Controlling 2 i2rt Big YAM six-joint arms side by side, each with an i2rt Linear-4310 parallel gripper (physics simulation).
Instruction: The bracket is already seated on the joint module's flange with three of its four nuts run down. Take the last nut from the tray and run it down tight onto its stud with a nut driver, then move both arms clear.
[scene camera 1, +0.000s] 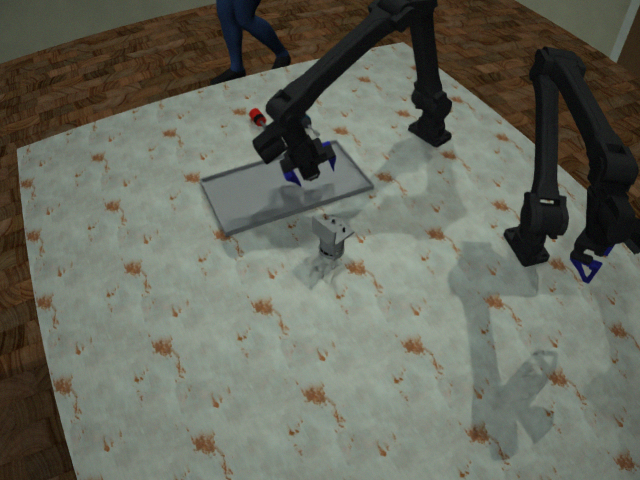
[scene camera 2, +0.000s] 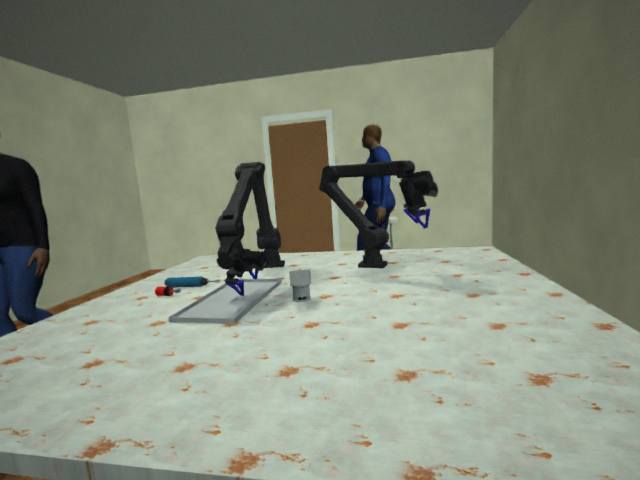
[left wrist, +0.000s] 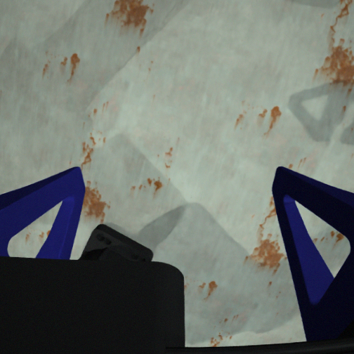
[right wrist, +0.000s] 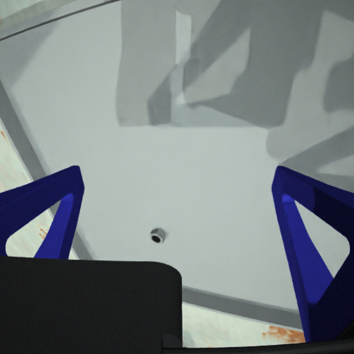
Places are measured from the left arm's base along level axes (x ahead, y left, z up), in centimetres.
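Pixels of known places: left gripper, fingertip midpoint: (scene camera 1: 595, 268) (scene camera 2: 421, 225); right gripper, fingertip midpoint: (scene camera 2: 248, 286); left arm's base, link origin: (scene camera 1: 525, 247) (scene camera 2: 372, 265); right arm's base, link origin: (scene camera 1: 429, 133) (scene camera 2: 272, 265).
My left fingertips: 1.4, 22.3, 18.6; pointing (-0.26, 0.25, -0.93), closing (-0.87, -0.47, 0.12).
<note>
For each thing: its middle in the pictures, then the offset to it from my left fingertips, as dx, dy, dz. "spot": a spot on its surface instead. Level surfaces: height alone.
- grey tray, surface spot: (scene camera 1: 214, 211) (scene camera 2: 208, 318) spot: +74.4, -51.5, -17.1
- grey bracket, body centre: (scene camera 1: 333, 225) (scene camera 2: 300, 276) +48.5, -33.8, -10.4
- joint module, body centre: (scene camera 1: 332, 238) (scene camera 2: 301, 288) +48.5, -33.8, -14.9
- blue-handled driver, body centre: (scene camera 2: 192, 281) +43.9, -87.2, -16.6
- red-handled driver, body centre: (scene camera 1: 260, 120) (scene camera 2: 168, 291) +55.9, -87.7, -16.9
- table, surface height: dz -18.6
The last nut (right wrist: 157, 235) lies on the grey tray (right wrist: 200, 296) (scene camera 1: 214, 211) (scene camera 2: 201, 320), near one corner in the right wrist view. My right gripper (right wrist: 177, 176) (scene camera 1: 311, 174) (scene camera 2: 245, 283) is open and empty above the tray, with the nut between and below its fingers in its wrist view. The grey bracket (scene camera 1: 330, 227) (scene camera 2: 300, 277) sits on the joint module (scene camera 1: 331, 249) (scene camera 2: 300, 293) beside the tray; small dark nuts or studs show on its top, too small to tell apart. My left gripper (left wrist: 178, 177) (scene camera 1: 598, 262) (scene camera 2: 417, 217) is open and empty, high above the table.
A blue-handled driver (scene camera 2: 186, 281) and a red-handled driver (scene camera 2: 164, 291) (scene camera 1: 256, 116) lie on the table (scene camera 1: 258, 361) (scene camera 2: 336, 413) beyond the tray in scene camera 1. The right arm partly hides the blue one there. People stand beyond the table edges.
</note>
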